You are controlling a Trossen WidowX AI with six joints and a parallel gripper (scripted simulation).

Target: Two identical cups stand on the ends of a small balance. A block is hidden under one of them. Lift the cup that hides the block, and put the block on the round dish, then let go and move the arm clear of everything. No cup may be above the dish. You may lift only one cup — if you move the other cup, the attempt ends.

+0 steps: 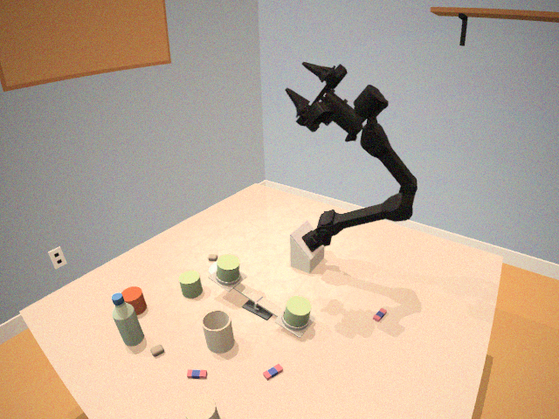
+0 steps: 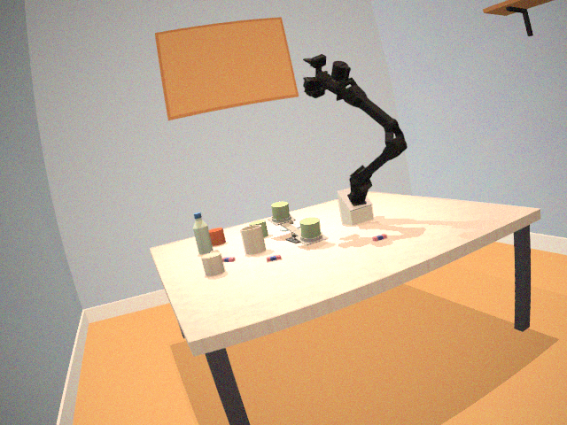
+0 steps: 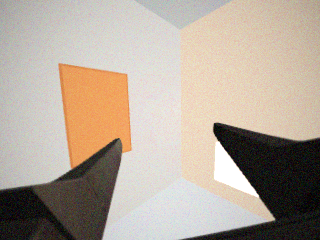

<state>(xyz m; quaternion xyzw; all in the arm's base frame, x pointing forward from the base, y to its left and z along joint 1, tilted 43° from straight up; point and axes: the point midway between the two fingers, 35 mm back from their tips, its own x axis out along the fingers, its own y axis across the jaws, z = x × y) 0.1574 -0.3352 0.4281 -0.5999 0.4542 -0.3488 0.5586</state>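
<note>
The grey block is 15 cm ahead of my gripper tip, 12 cm to the left of it and 63 cm below it. The rest, counted from my gripper tip: white round dish (10 cm ahead, 26 cm to the right, 66 cm below); then red cylinder (42 cm ahead, 31 cm to the right, 63 cm below); then beige cup (34 cm ahead, 2 cm to the right, 62 cm below).
</note>
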